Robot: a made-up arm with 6 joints.
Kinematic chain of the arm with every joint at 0, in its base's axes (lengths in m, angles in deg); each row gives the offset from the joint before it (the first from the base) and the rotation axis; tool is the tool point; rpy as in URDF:
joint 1: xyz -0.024 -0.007 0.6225 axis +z
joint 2: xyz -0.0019 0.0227 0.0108 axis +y
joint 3: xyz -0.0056 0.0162 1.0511 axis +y
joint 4: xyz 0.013 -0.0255 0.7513 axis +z
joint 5: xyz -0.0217 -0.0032 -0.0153 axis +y
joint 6: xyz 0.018 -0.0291 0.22 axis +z
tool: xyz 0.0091 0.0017 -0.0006 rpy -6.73 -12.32 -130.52
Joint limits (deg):
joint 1: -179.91..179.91
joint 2: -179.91..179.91
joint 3: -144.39..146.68
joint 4: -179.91..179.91
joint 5: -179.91..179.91
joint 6: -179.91..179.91
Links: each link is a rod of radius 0.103 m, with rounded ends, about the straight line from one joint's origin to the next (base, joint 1, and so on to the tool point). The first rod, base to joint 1, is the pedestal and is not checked.
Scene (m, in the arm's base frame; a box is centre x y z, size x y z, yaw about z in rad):
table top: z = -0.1
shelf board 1: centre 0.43 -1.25 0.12 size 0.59 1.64 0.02 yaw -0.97
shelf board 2: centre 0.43 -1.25 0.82 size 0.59 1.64 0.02 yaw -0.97
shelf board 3: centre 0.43 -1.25 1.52 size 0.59 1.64 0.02 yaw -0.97
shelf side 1: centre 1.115 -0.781 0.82 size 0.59 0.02 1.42 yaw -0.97
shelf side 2: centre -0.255 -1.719 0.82 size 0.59 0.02 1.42 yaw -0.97
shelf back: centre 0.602 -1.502 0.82 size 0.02 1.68 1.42 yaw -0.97
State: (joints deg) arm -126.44 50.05 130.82 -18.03 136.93 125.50
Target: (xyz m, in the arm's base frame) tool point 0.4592 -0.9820 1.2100
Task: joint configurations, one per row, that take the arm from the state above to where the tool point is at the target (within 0.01 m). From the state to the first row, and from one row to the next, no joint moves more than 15 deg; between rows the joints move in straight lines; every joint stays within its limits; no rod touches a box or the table.
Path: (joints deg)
1: -114.04 44.32 125.88 -17.79 138.92 125.40
2: -101.64 38.59 120.94 -17.54 140.92 125.29
3: -89.23 32.85 115.99 -17.30 142.91 125.19
4: -76.83 27.12 111.05 -17.05 144.90 125.09
5: -64.43 21.39 106.11 -16.81 146.89 124.99
6: -63.57 26.45 96.11 -17.63 148.83 124.96
7: -62.72 31.52 86.10 -18.45 150.77 124.94
8: -61.86 36.58 76.10 -19.27 152.71 124.92

